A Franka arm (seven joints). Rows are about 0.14 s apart.
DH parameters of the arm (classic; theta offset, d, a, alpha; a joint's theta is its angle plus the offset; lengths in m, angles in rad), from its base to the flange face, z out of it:
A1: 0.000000 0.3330 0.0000 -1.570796
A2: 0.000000 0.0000 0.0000 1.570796
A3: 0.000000 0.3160 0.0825 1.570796
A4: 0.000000 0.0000 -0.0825 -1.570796
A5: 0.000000 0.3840 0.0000 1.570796
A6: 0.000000 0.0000 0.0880 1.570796
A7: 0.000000 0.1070 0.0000 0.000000
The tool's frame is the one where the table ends.
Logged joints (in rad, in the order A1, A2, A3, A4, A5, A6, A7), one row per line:
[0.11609, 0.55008, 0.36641, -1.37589, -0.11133, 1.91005, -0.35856]
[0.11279, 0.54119, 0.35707, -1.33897, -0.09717, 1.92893, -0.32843]
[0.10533, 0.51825, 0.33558, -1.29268, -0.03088, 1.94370, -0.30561]
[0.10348, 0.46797, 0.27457, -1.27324, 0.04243, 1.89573, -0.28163]
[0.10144, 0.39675, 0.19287, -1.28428, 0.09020, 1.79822, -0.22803]
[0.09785, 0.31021, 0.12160, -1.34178, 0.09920, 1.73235, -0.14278]
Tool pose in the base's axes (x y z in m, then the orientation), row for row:
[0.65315, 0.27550, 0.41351, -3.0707, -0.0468, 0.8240]
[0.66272, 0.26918, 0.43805, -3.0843, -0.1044, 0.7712]
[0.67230, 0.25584, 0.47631, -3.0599, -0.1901, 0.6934]
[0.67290, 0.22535, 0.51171, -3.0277, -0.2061, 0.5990]
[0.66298, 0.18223, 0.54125, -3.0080, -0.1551, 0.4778]
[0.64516, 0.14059, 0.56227, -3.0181, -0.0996, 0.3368]
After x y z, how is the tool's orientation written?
As angles about the fixed x, y, z axes (roll, pitch, yaw), in radians.
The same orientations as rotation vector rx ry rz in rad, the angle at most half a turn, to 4 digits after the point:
[-2.8009, -1.2268, -0.0222]
[-2.8217, -1.1503, -0.1147]
[-2.8100, -1.0276, -0.2267]
[-2.8256, -0.8908, -0.2429]
[-2.8822, -0.7178, -0.1772]
[-2.9570, -0.5121, -0.1164]

